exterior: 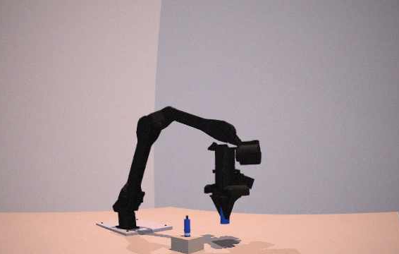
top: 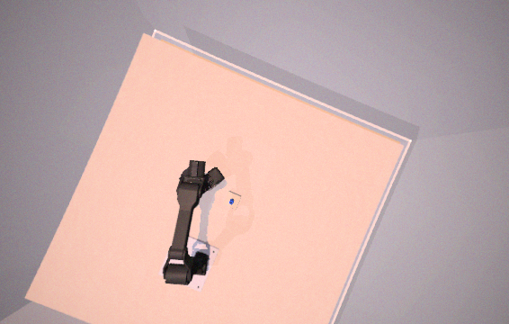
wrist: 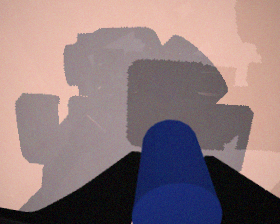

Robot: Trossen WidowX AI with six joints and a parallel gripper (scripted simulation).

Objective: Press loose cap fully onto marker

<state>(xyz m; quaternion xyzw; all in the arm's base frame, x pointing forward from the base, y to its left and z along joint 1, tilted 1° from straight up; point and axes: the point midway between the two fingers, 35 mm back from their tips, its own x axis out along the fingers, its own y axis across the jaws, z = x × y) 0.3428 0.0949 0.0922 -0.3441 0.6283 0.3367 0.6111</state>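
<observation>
The holder block lies 30 mm behind my gripper tip, 130 mm to the right of it and 60 mm below it. From my gripper tip the other things lie so: blue cap 10 mm above.
</observation>
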